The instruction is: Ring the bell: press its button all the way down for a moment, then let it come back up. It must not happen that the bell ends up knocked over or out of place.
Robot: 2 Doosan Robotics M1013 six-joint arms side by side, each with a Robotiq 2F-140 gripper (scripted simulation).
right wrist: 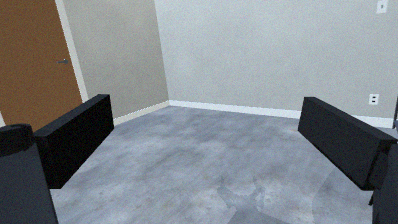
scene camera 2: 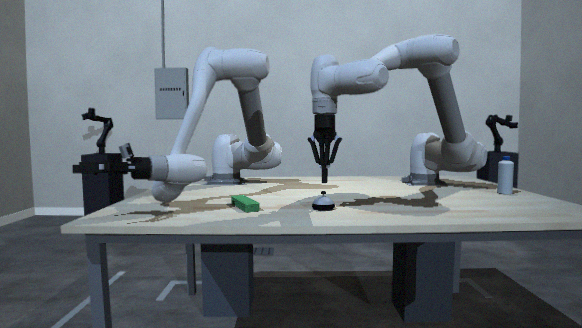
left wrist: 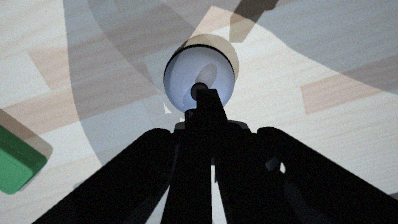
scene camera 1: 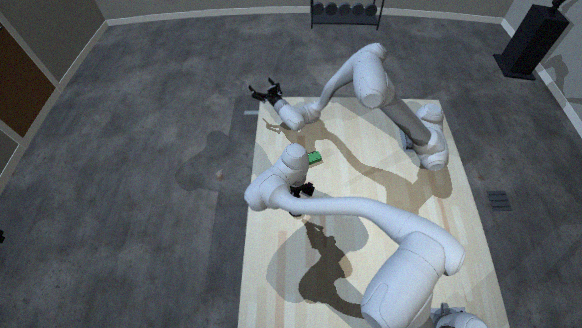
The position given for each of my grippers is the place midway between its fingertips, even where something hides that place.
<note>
I see my left gripper (scene camera 2: pixel 324 182), my right gripper (scene camera 2: pixel 75 167) and a bell (left wrist: pixel 195 63).
My left gripper also shows in the left wrist view (left wrist: pixel 206 105). My right gripper is seen too in the right wrist view (right wrist: pixel 207 113). The right wrist view does not show the bell: it is out of frame.
</note>
